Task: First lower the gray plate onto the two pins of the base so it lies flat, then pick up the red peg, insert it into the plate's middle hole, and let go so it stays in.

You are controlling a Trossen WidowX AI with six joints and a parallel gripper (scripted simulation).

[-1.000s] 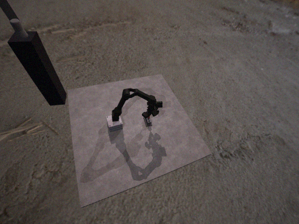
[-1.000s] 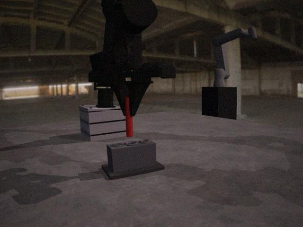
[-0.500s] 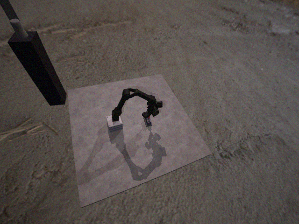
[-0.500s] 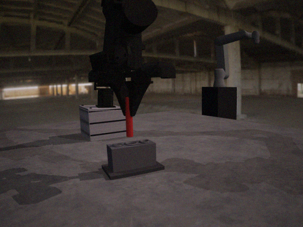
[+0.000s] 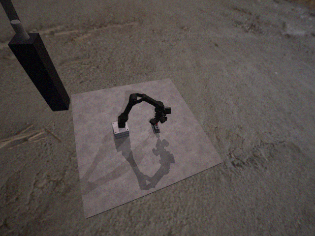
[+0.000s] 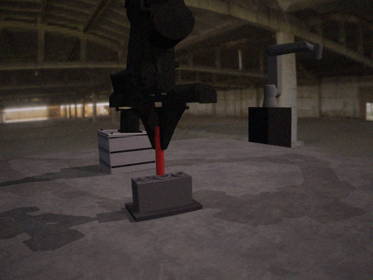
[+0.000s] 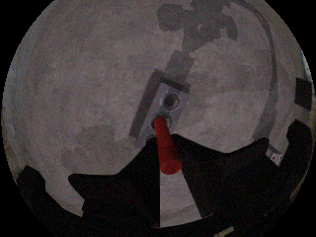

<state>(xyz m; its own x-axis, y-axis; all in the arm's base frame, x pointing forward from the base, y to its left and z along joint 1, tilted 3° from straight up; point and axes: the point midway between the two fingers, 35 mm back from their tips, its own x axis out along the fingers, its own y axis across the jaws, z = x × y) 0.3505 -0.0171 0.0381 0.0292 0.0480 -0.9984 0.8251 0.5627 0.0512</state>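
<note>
The gray plate lies 60 mm below my gripper tip. Round my gripper tip: dark base: 100 mm below; then red peg: right at my gripper tip.
</note>
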